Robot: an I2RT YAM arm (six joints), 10 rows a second.
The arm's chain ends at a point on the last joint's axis. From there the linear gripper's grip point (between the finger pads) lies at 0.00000 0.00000 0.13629 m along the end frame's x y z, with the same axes.
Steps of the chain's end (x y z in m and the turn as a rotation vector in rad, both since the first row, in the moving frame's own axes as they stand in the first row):
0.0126 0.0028 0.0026 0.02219 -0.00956 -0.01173
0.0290 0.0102 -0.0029 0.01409 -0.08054 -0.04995
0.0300 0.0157 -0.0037 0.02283 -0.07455 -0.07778
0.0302 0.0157 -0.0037 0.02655 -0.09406 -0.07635
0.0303 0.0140 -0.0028 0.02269 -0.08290 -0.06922
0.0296 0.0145 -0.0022 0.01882 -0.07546 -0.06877
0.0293 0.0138 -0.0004 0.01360 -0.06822 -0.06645
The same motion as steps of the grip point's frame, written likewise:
0.0113 -0.0002 0.0026 0.02219 -0.00956 -0.01173
0.0180 0.0086 -0.0034 0.01409 -0.08054 -0.04995
0.0197 0.0130 -0.0041 0.02283 -0.07455 -0.07778
0.0173 0.0126 -0.0044 0.02655 -0.09406 -0.07635
0.0189 0.0113 -0.0033 0.02269 -0.08290 -0.06922
0.0192 0.0123 -0.0026 0.01882 -0.07546 -0.06877
0.0200 0.0123 -0.0007 0.01360 -0.06822 -0.06645

